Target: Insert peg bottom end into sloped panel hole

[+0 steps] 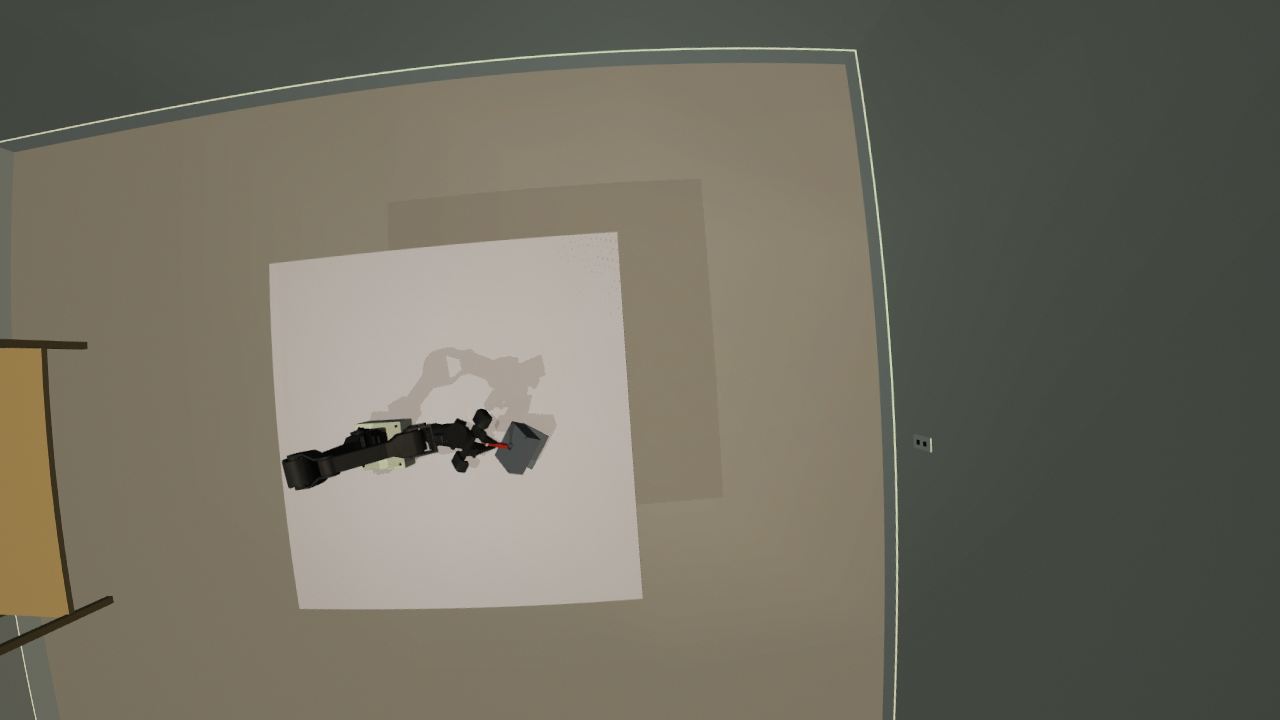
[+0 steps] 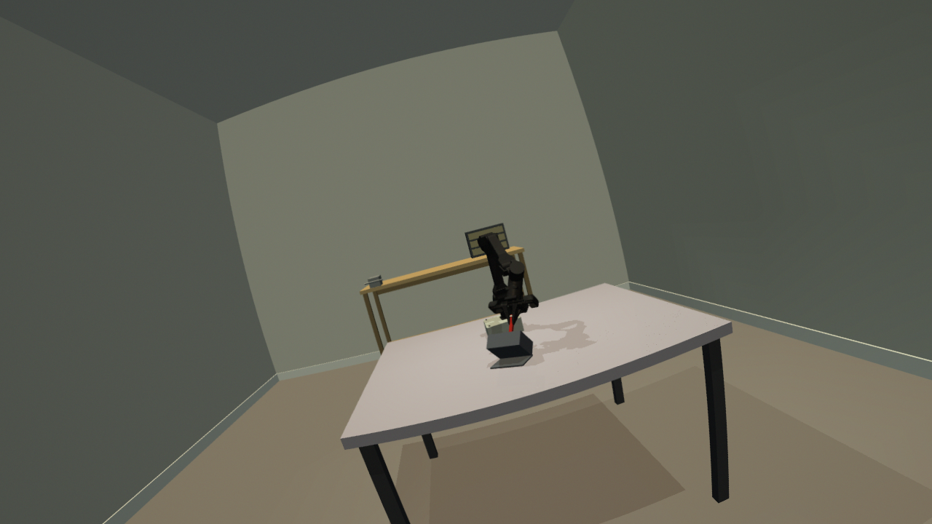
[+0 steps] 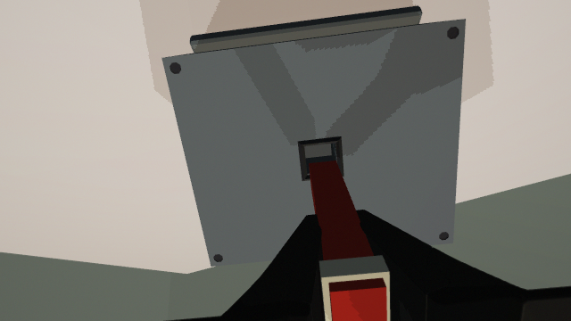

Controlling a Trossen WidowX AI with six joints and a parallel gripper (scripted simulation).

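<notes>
Right now the red peg is 10 mm behind my gripper tip, 10 mm to the left of it and 10 mm above it. Also, from my gripper tip: grey sloped panel block (40 mm ahead, 30 mm to the right, 60 mm below).
</notes>
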